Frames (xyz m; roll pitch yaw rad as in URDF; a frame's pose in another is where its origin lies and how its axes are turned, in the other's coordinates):
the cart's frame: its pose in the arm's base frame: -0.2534 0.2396 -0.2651 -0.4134 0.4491 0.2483
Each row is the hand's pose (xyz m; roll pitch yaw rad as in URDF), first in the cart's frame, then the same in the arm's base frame.
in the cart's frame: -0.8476 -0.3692 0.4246 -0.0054 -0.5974 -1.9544
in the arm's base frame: -0.7263 -0.0531 0.5868 -0.5921 -1.0672 -1.1589
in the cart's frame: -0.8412 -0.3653 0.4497 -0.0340 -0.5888 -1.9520
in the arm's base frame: -0.7151 -0.0362 0.6033 -0.6138 -1.0589 -1.1652
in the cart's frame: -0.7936 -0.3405 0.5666 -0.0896 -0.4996 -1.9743
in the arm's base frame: -0.6498 0.0522 0.6701 -0.5789 -0.9918 -1.2845
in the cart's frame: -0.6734 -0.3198 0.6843 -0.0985 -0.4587 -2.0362
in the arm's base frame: -0.5192 0.1537 0.7075 -0.5148 -0.9790 -1.4063
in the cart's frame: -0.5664 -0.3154 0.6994 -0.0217 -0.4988 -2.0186
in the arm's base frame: -0.4232 0.1884 0.6719 -0.4777 -1.0088 -1.3493
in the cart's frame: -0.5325 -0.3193 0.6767 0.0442 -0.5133 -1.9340
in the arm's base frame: -0.3986 0.1816 0.6399 -0.4825 -0.9866 -1.2163
